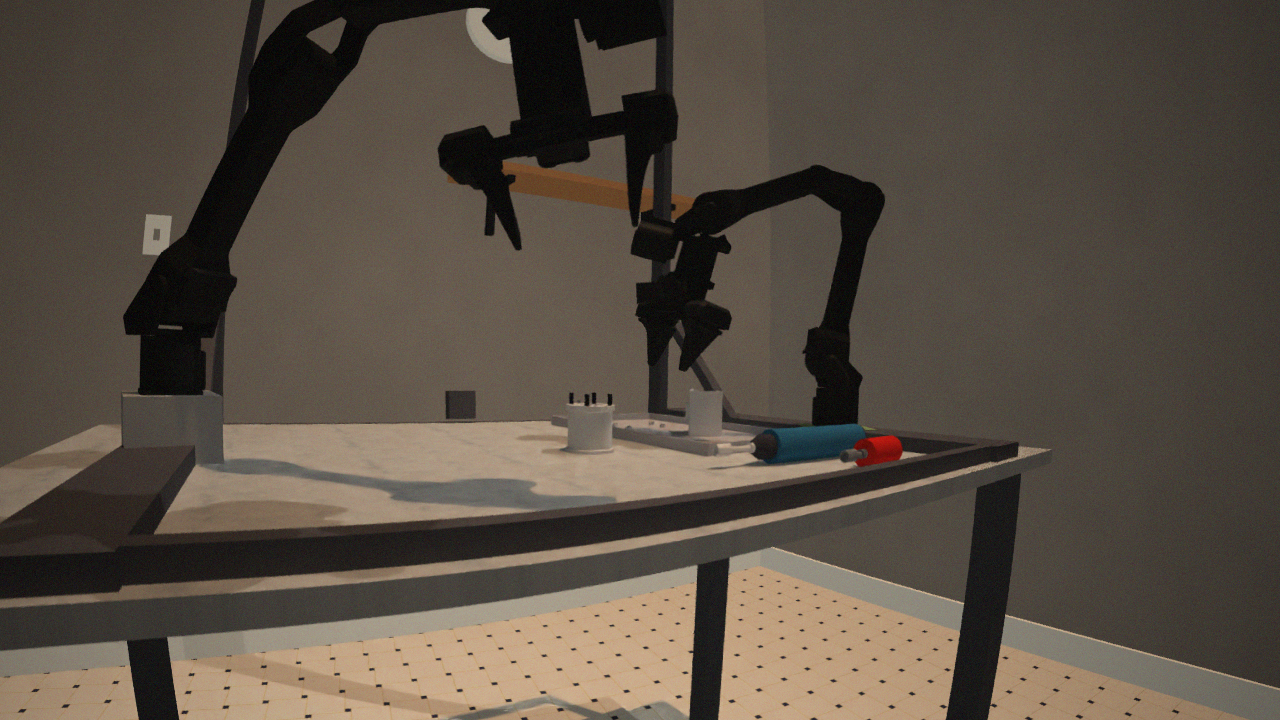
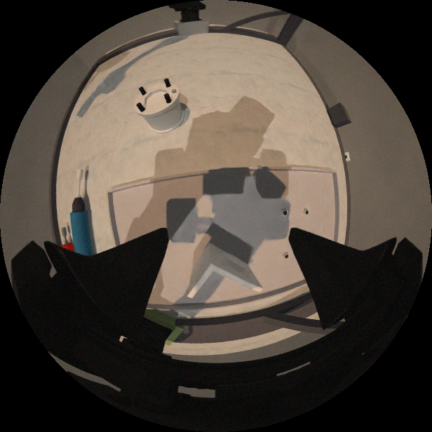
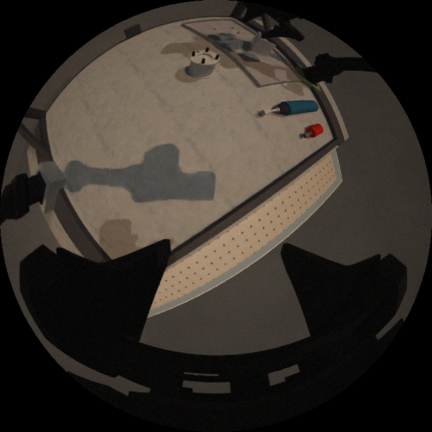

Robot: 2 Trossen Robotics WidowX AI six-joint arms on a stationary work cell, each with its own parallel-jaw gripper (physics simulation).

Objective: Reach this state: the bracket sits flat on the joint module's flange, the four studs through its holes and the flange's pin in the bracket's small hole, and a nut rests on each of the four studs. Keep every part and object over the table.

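Places are measured from the left arm's base along level axes (x ahead, y left, z up), in metres.
Where they show: left gripper, fingertip midpoint: (image 1: 665, 368); right gripper, fingertip midpoint: (image 1: 576, 237); right arm's base at its link origin: (image 1: 169, 393).
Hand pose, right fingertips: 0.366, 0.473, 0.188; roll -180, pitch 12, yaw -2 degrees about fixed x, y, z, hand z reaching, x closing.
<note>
After its pixels a point has its place, as x, y, z.
The white joint module (image 1: 590, 429) {0.371, 0.177, 0.010} (image 2: 162, 116) (image 3: 202, 68) stands upright, four black studs pointing up from its flange. The grey bracket (image 1: 705, 413) {0.209, -0.010, 0.018} (image 2: 237, 267) (image 3: 261, 45) stands on the shallow tray (image 2: 336, 200) (image 3: 259, 85), apart from the module. Three small nuts, one (image 2: 285, 212), another (image 2: 306, 212) and a third (image 2: 286, 255), lie on the tray beside the bracket. My left gripper (image 1: 668, 365) {0.272, -0.005, 0.086} (image 2: 231, 234) is open and empty above the bracket and tray. My right gripper (image 1: 576, 236) {0.366, 0.473, 0.188} (image 3: 228, 248) is open and empty, high above the table.
A blue-handled tool (image 1: 819, 443) {0.094, 0.218, 0.001} (image 2: 80, 230) (image 3: 301, 107) and a smaller red one (image 1: 881, 451) {0.036, 0.276, -0.001} (image 2: 67, 247) (image 3: 315, 130) lie beside the tray. A dark raised frame (image 1: 447, 526) {0.421, 0.611, -0.002} runs along the table's edge. A green patch (image 2: 177, 334) shows near the left arm's base.
</note>
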